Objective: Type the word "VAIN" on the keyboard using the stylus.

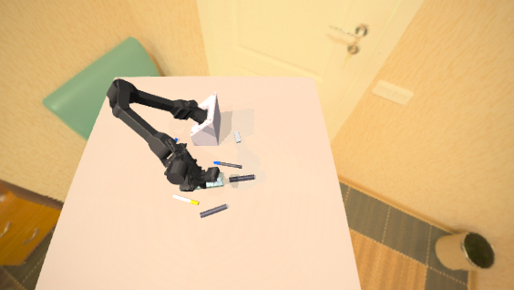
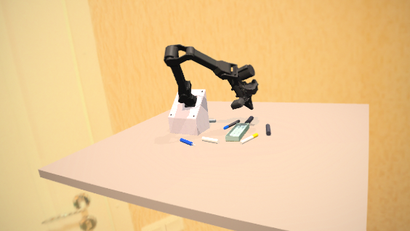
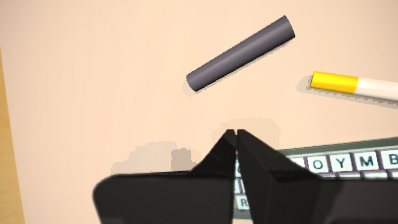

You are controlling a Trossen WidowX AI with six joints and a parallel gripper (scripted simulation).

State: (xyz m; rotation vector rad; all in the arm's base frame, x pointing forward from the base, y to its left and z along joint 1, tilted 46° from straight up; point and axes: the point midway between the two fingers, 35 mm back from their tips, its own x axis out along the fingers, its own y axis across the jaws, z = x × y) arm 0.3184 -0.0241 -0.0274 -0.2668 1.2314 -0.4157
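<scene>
My gripper tip is now 25 cm past the blue stylus, 21 cm to the left of it and 11 cm above it. From my gripper tip the other things lie so: white stick (16 cm behind, 16 cm to the right, 11 cm below); blue-tipped grey pen (16 cm behind, 6 cm to the left, 11 cm below); yellow-tipped white pen (1 cm ahead, 10 cm to the right, 11 cm below).
</scene>
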